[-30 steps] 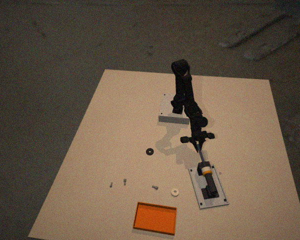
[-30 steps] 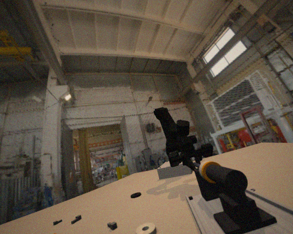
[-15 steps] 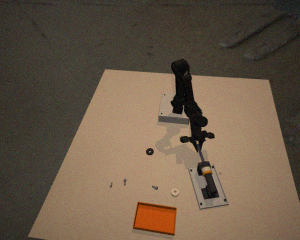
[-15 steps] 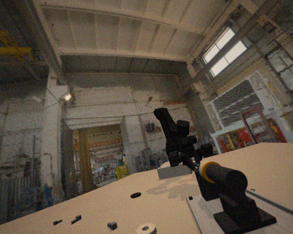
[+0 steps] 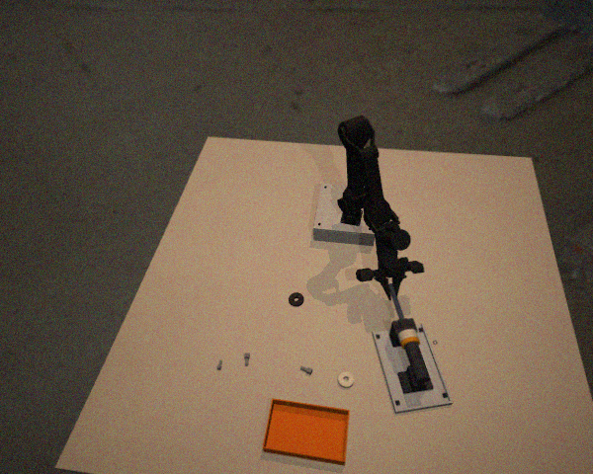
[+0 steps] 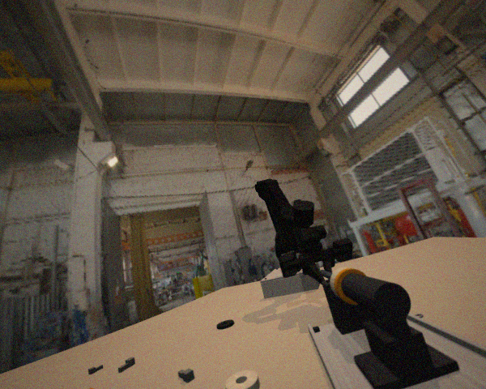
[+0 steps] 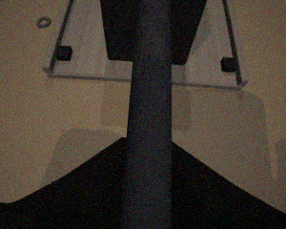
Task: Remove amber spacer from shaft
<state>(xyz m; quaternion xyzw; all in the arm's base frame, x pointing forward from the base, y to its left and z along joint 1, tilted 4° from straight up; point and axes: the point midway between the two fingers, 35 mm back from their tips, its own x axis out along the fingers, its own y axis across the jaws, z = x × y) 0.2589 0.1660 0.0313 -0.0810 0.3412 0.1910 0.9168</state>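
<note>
My gripper tip is 5 cm short of the dark shaft, 2 cm to the right of it and 2 cm below it. Also, from my gripper tip: orange tray 40 cm ahead, 16 cm to the right, 5 cm below; white spacer 12 cm ahead, 5 cm to the left, 2 cm above; amber spacer 14 cm ahead, 6 cm to the left, 2 cm above.
</note>
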